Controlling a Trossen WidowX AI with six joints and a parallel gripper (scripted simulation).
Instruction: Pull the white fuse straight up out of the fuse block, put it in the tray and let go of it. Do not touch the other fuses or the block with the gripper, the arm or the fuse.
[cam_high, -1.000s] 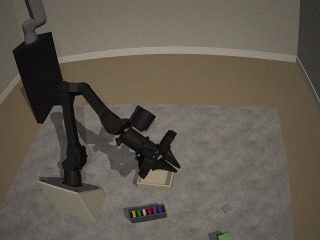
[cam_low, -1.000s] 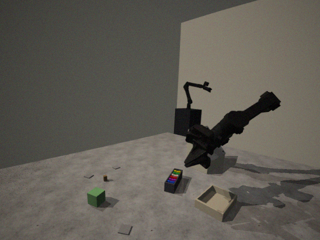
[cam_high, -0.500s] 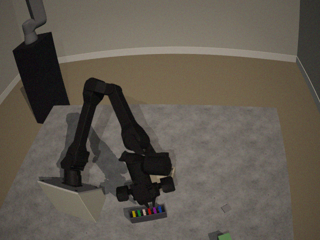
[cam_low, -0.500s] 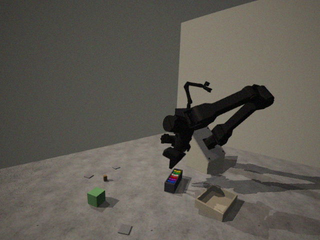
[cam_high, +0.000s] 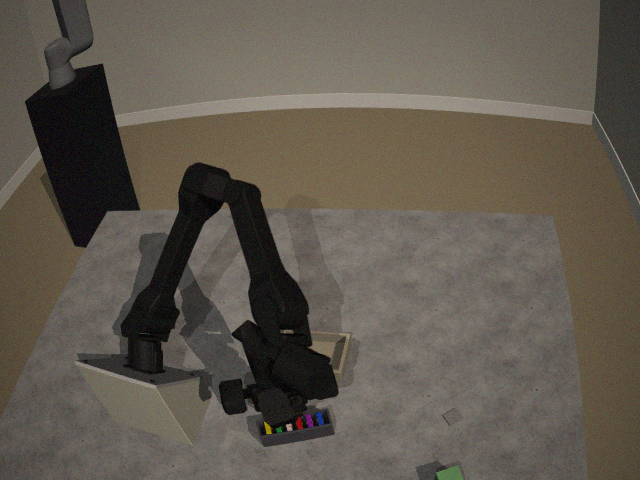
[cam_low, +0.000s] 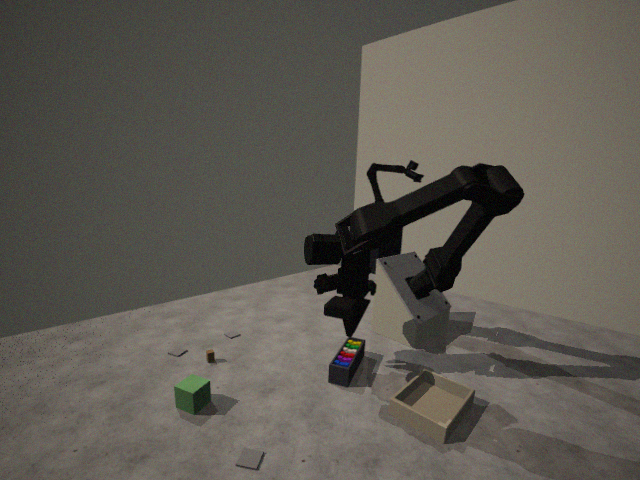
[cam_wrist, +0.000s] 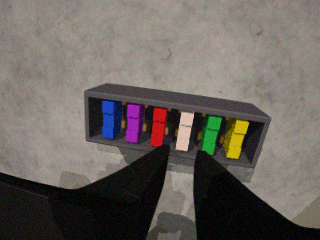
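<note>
Right now my gripper tip is 5 cm above the white fuse. Round my gripper tip: brown cylinder (23 cm ahead, 20 cm to the right, 6 cm below); then beige tray (1 cm behind, 19 cm to the left, 7 cm below); then green cube (31 cm ahead, 8 cm to the right, 5 cm below).
</note>
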